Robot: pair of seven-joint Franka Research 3 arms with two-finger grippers.
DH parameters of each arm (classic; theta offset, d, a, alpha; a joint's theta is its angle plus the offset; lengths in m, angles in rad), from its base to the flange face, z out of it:
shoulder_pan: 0 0.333 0 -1.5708
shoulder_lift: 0 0 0 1.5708
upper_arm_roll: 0 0.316 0.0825 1.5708
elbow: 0 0 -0.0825 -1.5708
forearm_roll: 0 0.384 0 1.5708
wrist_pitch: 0 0 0.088 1.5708
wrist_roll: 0 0.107 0 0
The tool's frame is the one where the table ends.
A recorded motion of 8 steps. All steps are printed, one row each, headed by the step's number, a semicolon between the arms.
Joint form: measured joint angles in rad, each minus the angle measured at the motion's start. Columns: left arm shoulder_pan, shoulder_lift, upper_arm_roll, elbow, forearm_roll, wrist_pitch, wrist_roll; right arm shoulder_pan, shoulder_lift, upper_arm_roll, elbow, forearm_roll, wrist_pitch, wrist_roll.
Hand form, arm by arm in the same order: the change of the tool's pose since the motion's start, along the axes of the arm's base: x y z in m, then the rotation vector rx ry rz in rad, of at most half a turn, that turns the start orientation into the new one. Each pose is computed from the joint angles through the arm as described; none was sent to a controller.
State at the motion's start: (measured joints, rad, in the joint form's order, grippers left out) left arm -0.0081 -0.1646 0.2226 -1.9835 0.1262 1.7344 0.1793; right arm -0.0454 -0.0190 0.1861 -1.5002 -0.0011 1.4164 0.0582
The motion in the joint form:
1: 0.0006 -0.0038 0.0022 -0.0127 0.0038 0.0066 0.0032; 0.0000 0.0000 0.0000 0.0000 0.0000 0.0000 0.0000
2: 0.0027 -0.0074 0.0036 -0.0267 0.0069 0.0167 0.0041; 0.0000 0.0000 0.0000 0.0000 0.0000 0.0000 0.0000
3: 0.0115 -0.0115 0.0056 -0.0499 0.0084 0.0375 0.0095; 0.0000 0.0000 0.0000 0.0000 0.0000 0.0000 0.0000
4: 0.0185 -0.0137 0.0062 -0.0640 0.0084 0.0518 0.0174; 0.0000 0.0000 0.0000 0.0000 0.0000 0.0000 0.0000
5: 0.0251 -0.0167 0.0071 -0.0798 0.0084 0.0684 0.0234; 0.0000 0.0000 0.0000 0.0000 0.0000 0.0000 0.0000
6: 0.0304 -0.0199 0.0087 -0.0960 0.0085 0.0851 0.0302; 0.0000 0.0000 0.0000 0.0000 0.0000 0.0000 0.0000
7: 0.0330 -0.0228 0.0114 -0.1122 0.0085 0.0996 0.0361; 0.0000 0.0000 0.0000 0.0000 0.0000 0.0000 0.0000
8: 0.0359 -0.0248 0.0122 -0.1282 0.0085 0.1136 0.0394; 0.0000 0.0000 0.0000 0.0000 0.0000 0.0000 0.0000
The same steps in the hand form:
1: -0.0020 0.0013 -0.0036 0.0014 0.0031 -0.0024; 0.0000 0.0000 0.0000 0.0000 0.0000 0.0000
2: -0.0038 0.0028 -0.0077 0.0028 0.0039 -0.0021; 0.0000 0.0000 0.0000 0.0000 0.0000 0.0000
3: -0.0067 0.0073 -0.0150 0.0019 0.0028 0.0002; 0.0000 0.0000 0.0000 0.0000 0.0000 0.0000
4: -0.0084 0.0105 -0.0195 0.0005 0.0009 -0.0019; 0.0000 0.0000 0.0000 0.0000 0.0000 0.0000
5: -0.0103 0.0134 -0.0242 -0.0007 -0.0026 -0.0025; 0.0000 0.0000 0.0000 0.0000 0.0000 0.0000
6: -0.0123 0.0161 -0.0290 -0.0021 -0.0059 -0.0045; 0.0000 0.0000 0.0000 0.0000 0.0000 0.0000
7: -0.0143 0.0179 -0.0341 -0.0042 -0.0069 -0.0070; 0.0000 0.0000 0.0000 0.0000 0.0000 0.0000
8: -0.0161 0.0189 -0.0396 -0.0057 -0.0069 -0.0085; 0.0000 0.0000 0.0000 0.0000 0.0000 0.0000

